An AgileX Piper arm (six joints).
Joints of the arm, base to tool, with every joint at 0 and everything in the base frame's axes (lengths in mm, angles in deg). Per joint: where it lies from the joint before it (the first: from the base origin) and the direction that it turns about. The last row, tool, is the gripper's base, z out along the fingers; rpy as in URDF.
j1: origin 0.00 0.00 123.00 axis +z
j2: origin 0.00 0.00 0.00 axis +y
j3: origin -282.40 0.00 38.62 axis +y
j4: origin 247.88 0.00 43.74 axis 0.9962 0 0.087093
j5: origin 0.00 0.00 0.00 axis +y
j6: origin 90.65 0.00 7.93 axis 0.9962 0 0.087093
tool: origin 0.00 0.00 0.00 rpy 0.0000 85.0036 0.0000
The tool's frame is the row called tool.
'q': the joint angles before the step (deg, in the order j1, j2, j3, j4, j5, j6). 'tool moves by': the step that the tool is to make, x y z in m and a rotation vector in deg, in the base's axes. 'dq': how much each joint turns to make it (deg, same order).
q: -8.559 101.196 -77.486 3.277 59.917 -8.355
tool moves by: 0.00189 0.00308 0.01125 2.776 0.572 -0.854
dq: -0.093 0.073 -2.722 2.647 3.622 0.253
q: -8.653 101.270 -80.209 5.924 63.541 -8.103
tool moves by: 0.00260 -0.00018 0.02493 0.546 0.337 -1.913
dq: 0.000 -0.130 -5.568 -0.116 5.903 2.580
